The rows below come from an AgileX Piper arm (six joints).
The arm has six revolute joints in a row. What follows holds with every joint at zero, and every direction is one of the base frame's. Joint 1 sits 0.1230 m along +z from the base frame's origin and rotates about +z. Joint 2 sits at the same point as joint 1 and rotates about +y. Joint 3 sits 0.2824 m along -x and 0.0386 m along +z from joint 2 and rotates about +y. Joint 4 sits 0.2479 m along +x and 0.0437 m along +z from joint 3 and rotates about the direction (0.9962, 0, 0.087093). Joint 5 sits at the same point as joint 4 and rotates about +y. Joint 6 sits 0.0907 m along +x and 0.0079 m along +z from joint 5 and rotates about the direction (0.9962, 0, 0.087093). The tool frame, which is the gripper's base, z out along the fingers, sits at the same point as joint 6; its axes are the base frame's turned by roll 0.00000, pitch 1.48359 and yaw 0.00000 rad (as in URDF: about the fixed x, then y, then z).
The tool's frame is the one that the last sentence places.
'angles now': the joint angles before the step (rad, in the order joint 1, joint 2, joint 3, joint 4, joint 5, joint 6). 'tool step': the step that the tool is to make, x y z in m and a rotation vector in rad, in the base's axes. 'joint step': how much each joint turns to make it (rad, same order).
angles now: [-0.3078 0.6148 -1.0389 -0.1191 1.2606 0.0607]
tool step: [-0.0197 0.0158 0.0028 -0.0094 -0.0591 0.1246]
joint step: [-0.0003 -0.0828 0.0001 0.1053 0.0167 -0.1078]
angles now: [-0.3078 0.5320 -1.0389 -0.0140 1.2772 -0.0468]
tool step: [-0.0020 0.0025 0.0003 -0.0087 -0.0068 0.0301]
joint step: [0.0000 -0.0097 0.0003 0.0204 0.0002 -0.0296]
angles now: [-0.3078 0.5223 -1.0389 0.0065 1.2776 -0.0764]
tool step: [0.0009 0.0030 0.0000 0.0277 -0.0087 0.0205]
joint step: [-0.0008 -0.0001 0.0003 0.0363 0.0000 -0.0011]
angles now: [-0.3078 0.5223 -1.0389 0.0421 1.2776 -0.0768]
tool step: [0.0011 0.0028 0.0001 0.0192 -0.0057 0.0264]
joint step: [0.0003 0.0010 0.0000 0.0344 -0.0001 -0.0106]
